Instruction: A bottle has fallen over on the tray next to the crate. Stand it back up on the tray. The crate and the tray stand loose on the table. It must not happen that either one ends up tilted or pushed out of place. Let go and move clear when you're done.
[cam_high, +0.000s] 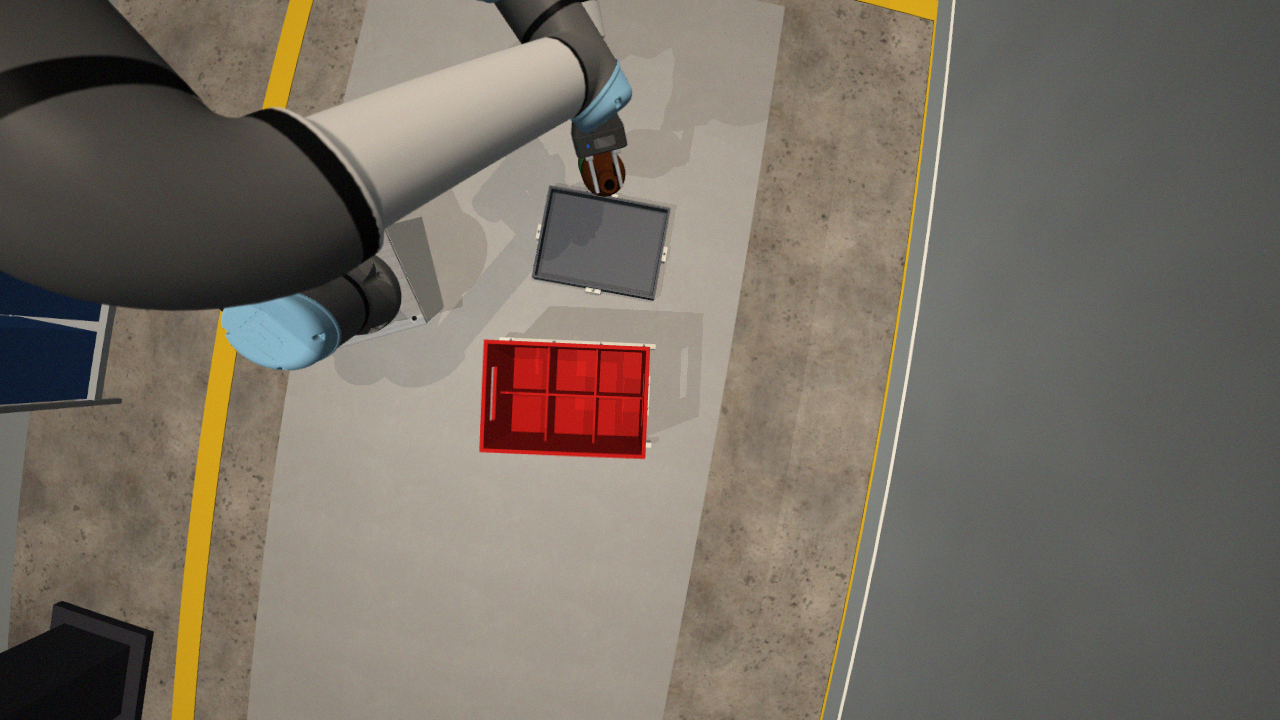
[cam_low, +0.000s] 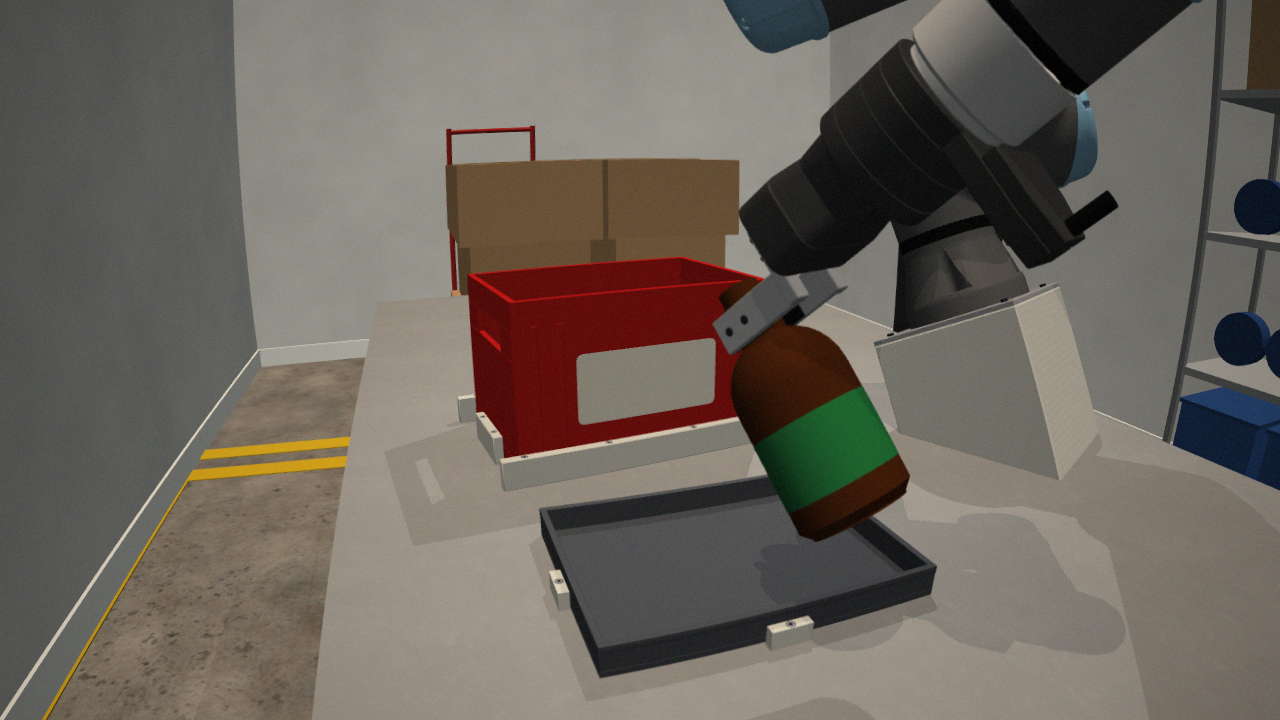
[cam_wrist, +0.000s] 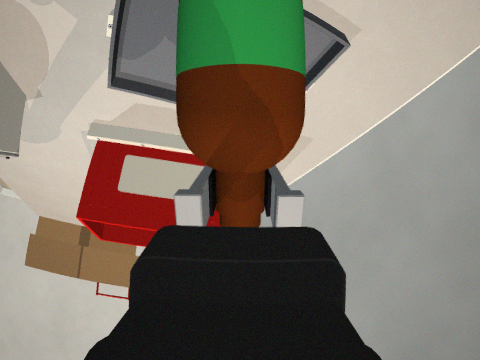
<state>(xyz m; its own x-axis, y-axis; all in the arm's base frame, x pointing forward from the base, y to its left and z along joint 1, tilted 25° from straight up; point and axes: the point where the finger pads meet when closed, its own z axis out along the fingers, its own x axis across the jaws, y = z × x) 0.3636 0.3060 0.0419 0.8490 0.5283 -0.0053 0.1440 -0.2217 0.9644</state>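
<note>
Now: hand 1 cm past the bottle, 3 cm to the right of it and 4 cm above it. Also, from my hand: red crate (2 cm ahead, 36 cm to the right, 12 cm below); dark grey tray (1 cm behind, 5 cm to the right, 19 cm below).
</note>
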